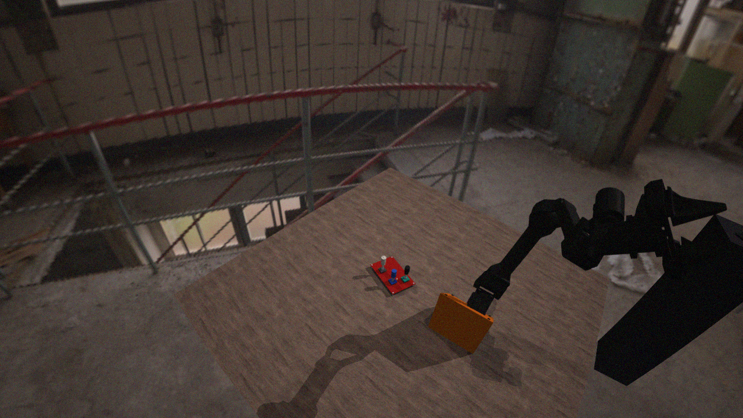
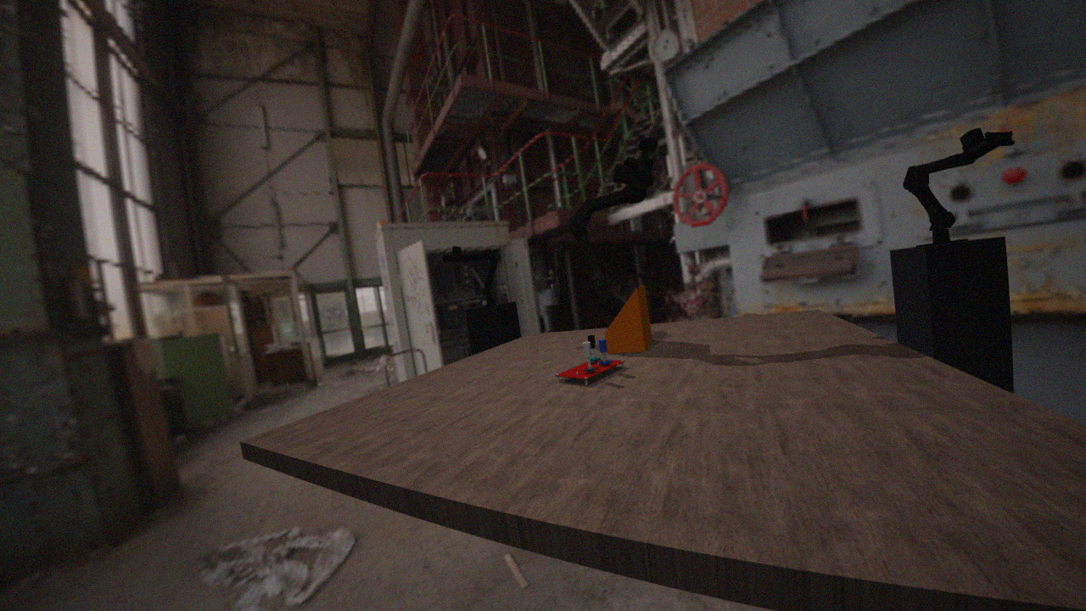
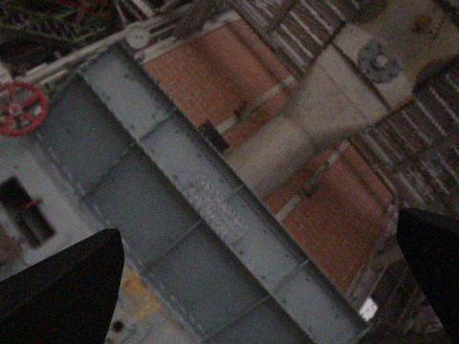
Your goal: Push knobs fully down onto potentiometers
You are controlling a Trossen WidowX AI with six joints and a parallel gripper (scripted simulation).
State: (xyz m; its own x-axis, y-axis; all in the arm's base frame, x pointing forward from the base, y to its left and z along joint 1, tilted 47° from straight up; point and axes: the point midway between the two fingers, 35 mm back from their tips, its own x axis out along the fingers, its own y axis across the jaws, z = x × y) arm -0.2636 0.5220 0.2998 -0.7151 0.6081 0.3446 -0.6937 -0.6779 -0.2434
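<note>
Now: the black knob 59 cm ahead of my gripper tip, 18 cm to the right of it and 64 cm below it. From my gripper tip the other things lie so: pale knob: 68 cm ahead, 17 cm to the right, 64 cm below; then green potentiometer: 59 cm ahead, 18 cm to the right, 66 cm below.
</note>
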